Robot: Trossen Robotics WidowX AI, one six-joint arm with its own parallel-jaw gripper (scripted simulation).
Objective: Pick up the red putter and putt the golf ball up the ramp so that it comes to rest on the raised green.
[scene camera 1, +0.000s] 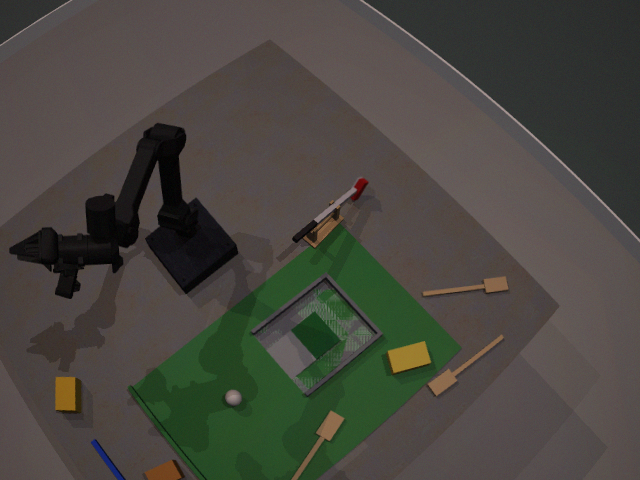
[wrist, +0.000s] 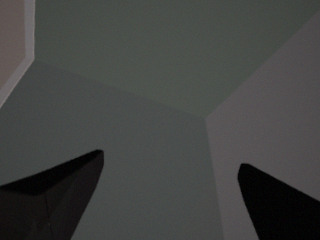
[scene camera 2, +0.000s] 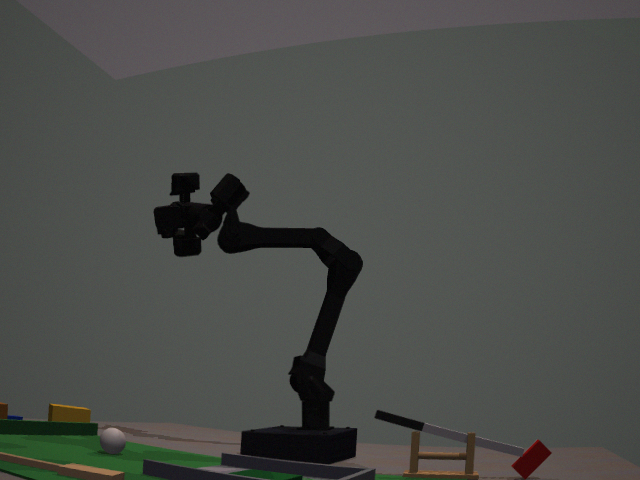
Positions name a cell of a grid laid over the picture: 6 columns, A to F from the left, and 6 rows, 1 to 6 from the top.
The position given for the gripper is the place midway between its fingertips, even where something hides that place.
Note:
The gripper (scene camera 2: B3) is open and holds nothing.
The gripper is seen too in the wrist view (wrist: D5).

